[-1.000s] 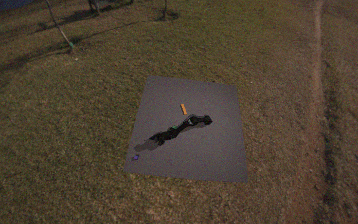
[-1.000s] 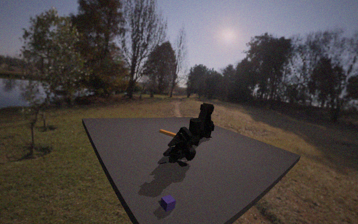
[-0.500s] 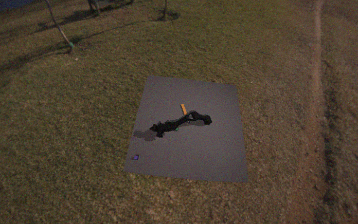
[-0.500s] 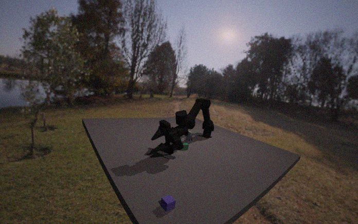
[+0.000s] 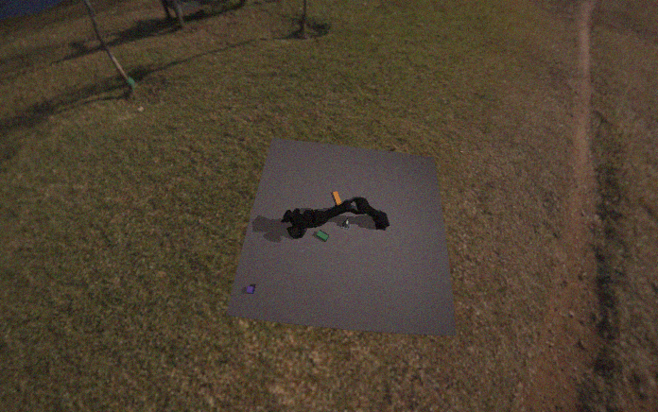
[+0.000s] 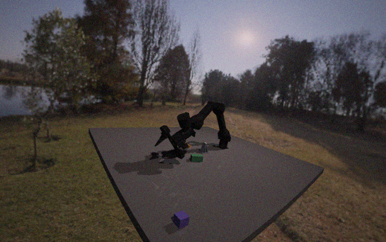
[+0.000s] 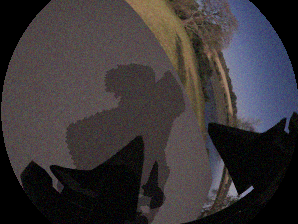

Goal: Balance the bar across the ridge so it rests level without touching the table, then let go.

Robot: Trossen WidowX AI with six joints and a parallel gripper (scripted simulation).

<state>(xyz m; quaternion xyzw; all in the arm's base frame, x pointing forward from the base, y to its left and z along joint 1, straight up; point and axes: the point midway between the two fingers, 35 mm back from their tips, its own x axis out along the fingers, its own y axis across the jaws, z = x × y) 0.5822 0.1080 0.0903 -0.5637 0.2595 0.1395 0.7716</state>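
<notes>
My gripper tip is now 320 mm past the orange bar, 240 mm to the left of it and 60 mm above it. The rest, counted from my gripper tip: green block 240 mm behind, 20 mm to the left, 50 mm below; purple cube 130 mm ahead, 390 mm to the left, 50 mm below.
</notes>
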